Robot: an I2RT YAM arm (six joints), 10 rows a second.
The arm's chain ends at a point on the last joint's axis. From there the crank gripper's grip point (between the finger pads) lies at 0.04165 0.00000 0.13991 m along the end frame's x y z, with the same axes.
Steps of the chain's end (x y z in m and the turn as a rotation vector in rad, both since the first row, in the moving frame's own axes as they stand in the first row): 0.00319, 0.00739, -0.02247, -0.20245, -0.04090, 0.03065; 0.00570, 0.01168, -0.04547, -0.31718, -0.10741, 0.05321; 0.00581, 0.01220, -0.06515, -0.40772, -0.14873, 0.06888; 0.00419, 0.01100, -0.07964, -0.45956, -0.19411, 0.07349; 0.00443, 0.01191, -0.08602, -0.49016, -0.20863, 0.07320; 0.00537, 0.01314, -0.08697, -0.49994, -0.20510, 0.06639; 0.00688, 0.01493, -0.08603, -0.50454, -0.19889, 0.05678; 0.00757, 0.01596, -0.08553, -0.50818, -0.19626, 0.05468; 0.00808, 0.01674, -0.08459, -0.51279, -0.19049, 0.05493
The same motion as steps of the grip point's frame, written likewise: -0.00298, 0.03686, -0.02388, -0.20245, -0.04090, 0.03065; -0.01051, 0.05769, -0.04920, -0.31718, -0.10741, 0.05321; -0.01682, 0.07074, -0.07269, -0.40772, -0.14873, 0.06888; -0.02502, 0.07638, -0.08963, -0.45956, -0.19411, 0.07349; -0.02682, 0.08117, -0.09785, -0.49016, -0.20863, 0.07320; -0.02514, 0.08347, -0.09945, -0.49994, -0.20510, 0.06639; -0.02241, 0.08559, -0.09880, -0.50454, -0.19889, 0.05678; -0.02128, 0.08702, -0.09857, -0.50818, -0.19626, 0.05468; -0.01997, 0.08837, -0.09803, -0.51279, -0.19049, 0.05493
